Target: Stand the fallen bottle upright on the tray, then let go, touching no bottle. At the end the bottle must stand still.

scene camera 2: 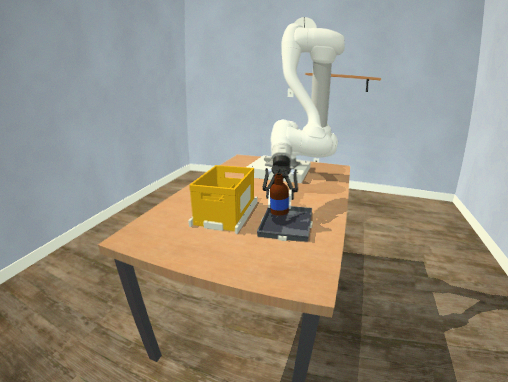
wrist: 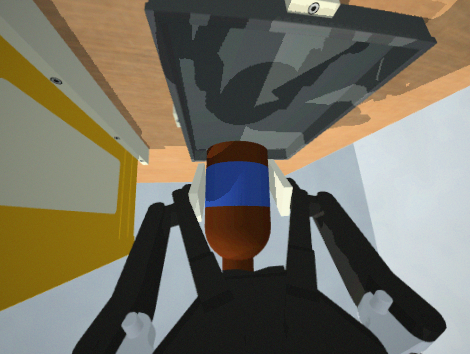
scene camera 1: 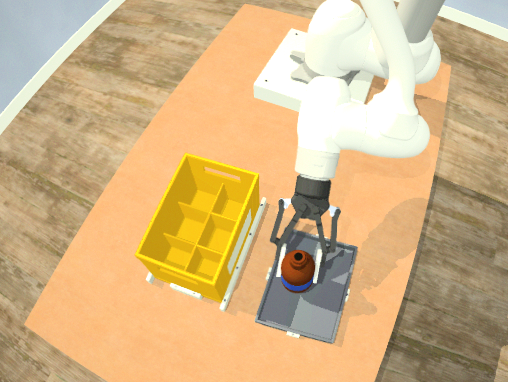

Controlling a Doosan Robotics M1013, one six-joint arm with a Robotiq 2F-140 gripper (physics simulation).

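Places are measured from the arm's base along level axes (x left, y ahead, z down), in centimetres.
Where they show: gripper, fingertip midpoint: (scene camera 2: 279,206) (wrist: 236,172); arm's base, link origin: (scene camera 1: 326,73).
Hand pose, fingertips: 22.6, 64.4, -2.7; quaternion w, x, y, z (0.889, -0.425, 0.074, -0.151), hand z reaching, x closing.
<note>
Each offset is from my fingertips to the top centre of the thing, as dx, dy, dz. "pt": to the spot under its first point.
The brown bottle with a blue band @(-0.4, -0.4, -13.2) (scene camera 1: 298,275) (scene camera 2: 279,192) (wrist: 237,185) is upright, neck up, between the finger pads. My gripper (scene camera 1: 300,265) (scene camera 2: 280,198) (wrist: 236,172) is shut on the bottle's body, with one pale pad on each side. The dark grey tray (scene camera 1: 325,305) (scene camera 2: 285,228) (wrist: 250,50) lies flat on the table below. The bottle is over the tray's rear part, nearer its left side in scene camera 1. In the wrist view a round shadow on the tray floor lies apart from the bottle's base, which appears a little above the tray.
A yellow crate with compartments @(-24.5, +1.0, -9.6) (scene camera 1: 165,220) (scene camera 2: 207,210) (wrist: 65,240) stands left of the tray. A white strip @(pt -15.6, -5.8, +4.9) (scene camera 1: 251,233) runs between crate and tray. Small white clips hold the tray's edges. The arm's white base plate (scene camera 1: 280,86) is at the back of the table.
</note>
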